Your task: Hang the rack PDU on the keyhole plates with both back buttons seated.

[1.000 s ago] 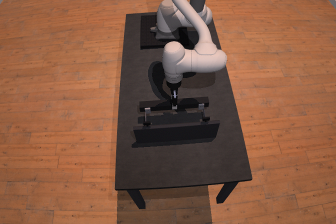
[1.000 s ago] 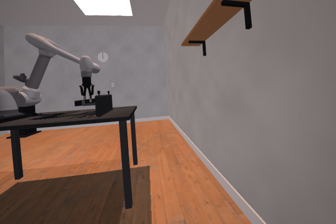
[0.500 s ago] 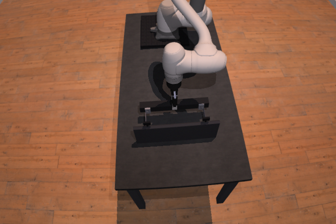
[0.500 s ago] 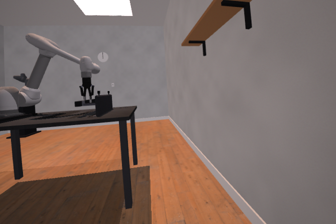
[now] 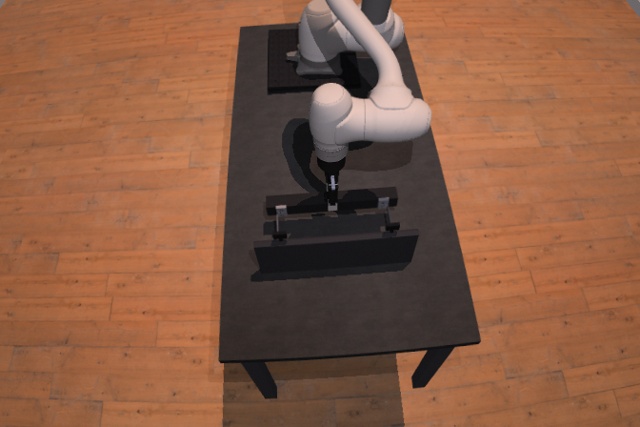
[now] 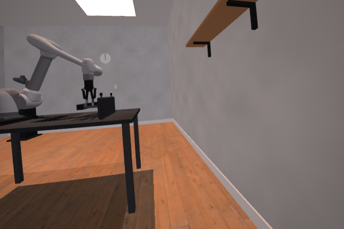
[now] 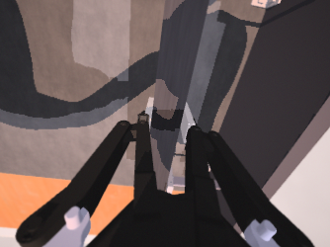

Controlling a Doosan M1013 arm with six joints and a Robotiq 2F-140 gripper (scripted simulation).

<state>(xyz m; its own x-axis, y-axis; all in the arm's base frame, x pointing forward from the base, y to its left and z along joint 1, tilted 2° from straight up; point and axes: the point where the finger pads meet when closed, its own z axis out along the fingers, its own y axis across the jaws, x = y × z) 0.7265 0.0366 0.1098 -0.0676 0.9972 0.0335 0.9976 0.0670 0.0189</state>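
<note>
My gripper is now 2 cm short of the rack PDU and 2 cm above it. Round my hand: black panel 16 cm ahead, 1 cm to the left, 5 cm below.
</note>
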